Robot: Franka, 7 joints.
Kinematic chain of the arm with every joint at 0, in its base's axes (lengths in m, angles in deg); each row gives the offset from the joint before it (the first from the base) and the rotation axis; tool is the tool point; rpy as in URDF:
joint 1: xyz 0 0 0.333 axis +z
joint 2: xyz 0 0 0 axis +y
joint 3: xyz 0 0 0.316 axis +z
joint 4: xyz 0.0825 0 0 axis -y
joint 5: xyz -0.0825 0 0.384 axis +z
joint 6: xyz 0 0 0 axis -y
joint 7: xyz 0.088 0 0 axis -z
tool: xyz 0 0 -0.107 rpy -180 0 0
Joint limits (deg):
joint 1: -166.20..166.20
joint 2: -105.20..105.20
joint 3: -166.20..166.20
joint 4: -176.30..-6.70
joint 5: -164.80..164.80
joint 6: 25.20..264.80
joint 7: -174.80..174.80
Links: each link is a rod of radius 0.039 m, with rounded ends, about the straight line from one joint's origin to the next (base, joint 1, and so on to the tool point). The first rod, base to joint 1, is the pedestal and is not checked.
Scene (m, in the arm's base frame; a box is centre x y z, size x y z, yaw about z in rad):
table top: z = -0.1
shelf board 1: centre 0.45 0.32 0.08 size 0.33 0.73 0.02 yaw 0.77
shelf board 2: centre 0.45 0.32 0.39 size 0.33 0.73 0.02 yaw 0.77
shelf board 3: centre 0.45 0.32 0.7 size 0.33 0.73 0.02 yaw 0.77
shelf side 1: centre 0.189 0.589 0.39 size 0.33 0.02 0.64 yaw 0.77
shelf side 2: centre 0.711 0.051 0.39 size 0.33 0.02 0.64 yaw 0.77
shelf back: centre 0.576 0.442 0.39 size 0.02 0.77 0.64 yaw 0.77
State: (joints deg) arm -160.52 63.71 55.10 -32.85 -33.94 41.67 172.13
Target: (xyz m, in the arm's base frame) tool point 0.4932 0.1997 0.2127
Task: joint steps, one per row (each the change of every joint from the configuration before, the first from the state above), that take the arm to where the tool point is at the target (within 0.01 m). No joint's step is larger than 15 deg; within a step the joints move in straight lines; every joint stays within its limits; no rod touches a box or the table.
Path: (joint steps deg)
1: 13.23 1.56 2.41 -13.70 2.29 -0.59 0.00
2: 13.24 1.56 2.42 -13.71 2.30 -0.60 0.00
3: 13.23 1.56 2.41 -13.70 2.29 -0.59 0.00
4: 13.24 1.56 2.41 -13.70 2.29 -0.59 0.00
5: 13.23 1.56 2.42 -13.70 2.29 -0.60 0.00
6: 13.24 1.56 2.41 -13.71 2.30 -0.59 0.00
7: 13.23 1.56 2.41 -13.70 2.29 -0.59 0.00
8: 9.45 3.80 2.48 11.66 -1.10 7.47 0.00
9: 9.45 3.80 2.48 11.67 -1.10 7.48 0.00
10: 9.45 3.80 2.48 11.66 -1.09 7.48 0.00

